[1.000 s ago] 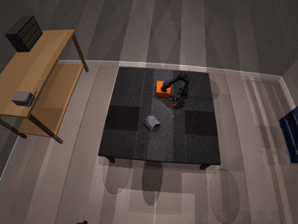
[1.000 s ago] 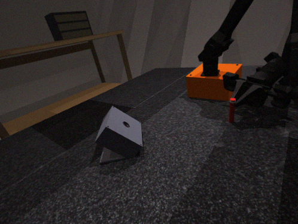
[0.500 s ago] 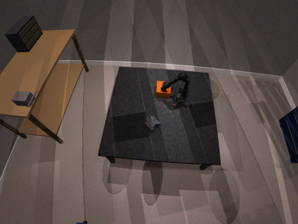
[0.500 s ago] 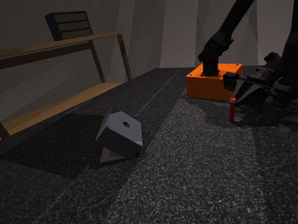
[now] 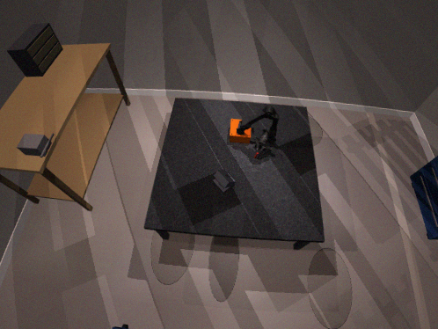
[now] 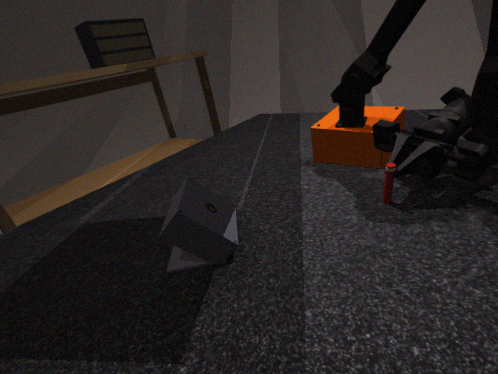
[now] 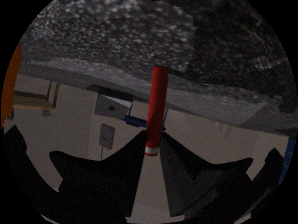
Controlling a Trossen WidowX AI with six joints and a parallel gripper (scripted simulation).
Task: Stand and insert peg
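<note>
The peg lies right at my gripper tip. The rest, counted from my gripper tip: grey sloped panel: 28 cm to the right, 19 cm ahead, 1 cm below.
</note>
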